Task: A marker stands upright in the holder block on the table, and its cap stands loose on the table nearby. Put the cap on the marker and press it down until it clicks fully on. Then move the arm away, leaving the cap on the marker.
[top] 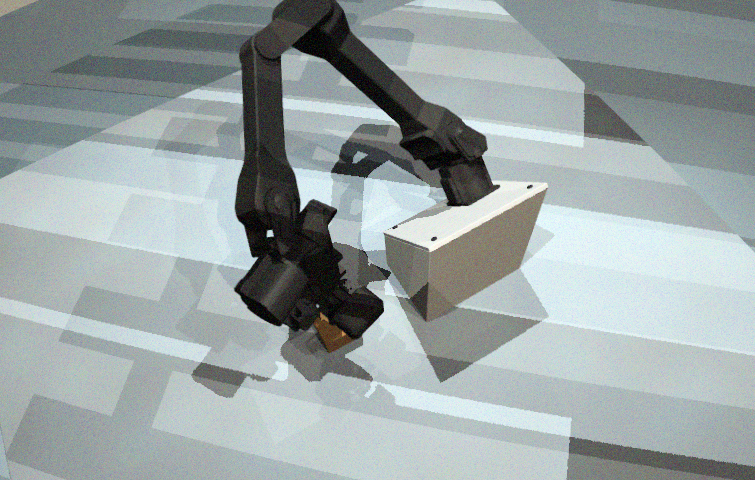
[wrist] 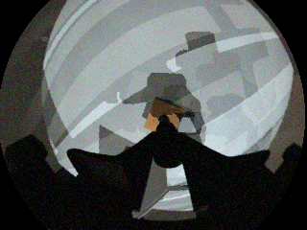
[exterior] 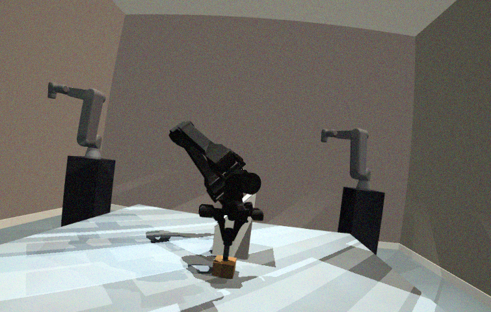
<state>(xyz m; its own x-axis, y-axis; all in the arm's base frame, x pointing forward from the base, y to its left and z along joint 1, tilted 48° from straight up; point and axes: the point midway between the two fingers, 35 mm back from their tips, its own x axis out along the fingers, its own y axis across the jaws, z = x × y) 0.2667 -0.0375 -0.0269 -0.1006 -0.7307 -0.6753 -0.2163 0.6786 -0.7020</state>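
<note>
The orange holder block lies 80 mm below my gripper tip.
</note>
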